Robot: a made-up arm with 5 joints.
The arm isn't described. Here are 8 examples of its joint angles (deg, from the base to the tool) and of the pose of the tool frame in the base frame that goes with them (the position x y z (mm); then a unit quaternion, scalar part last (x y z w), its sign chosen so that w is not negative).
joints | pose
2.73 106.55 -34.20 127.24 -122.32 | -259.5 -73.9 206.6 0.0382 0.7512 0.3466 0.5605
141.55 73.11 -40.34 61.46 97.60 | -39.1 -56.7 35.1 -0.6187 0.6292 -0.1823 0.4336
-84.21 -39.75 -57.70 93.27 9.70 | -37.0 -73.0 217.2 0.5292 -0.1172 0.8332 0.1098
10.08 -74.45 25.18 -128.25 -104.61 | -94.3 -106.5 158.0 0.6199 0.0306 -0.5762 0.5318
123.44 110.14 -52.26 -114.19 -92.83 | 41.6 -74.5 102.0 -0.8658 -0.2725 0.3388 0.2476
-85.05 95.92 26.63 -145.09 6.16 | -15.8 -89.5 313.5 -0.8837 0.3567 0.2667 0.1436
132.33 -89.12 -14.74 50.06 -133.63 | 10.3 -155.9 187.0 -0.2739 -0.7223 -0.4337 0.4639
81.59 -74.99 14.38 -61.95 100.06 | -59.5 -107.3 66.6 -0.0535 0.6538 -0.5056 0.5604
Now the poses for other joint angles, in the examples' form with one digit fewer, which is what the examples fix.
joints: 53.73 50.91 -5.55 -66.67 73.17
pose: -117 -70 158 -0.221 -0.135 -0.705 0.660
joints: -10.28 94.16 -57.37 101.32 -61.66
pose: -222 -38 244 0.424 0.672 -0.151 0.588
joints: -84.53 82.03 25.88 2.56 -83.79
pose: 38 -60 252 0.114 -0.394 0.426 0.806
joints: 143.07 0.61 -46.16 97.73 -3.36
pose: -67 -56 113 0.954 -0.037 0.193 0.228
